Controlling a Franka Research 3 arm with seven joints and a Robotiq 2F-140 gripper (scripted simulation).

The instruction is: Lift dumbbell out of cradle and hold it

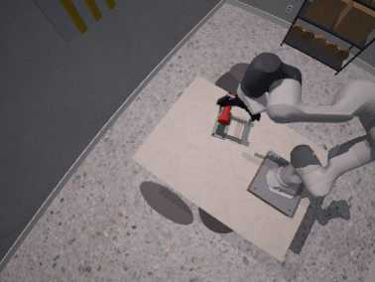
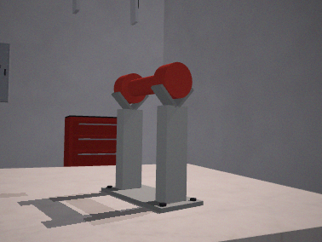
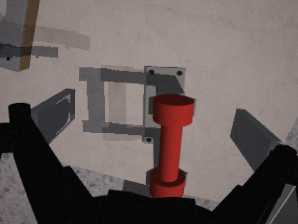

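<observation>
Right now my hand is 18 cm above the dumbbell, 12 cm to the left of it and 7 cm short of it.
</observation>
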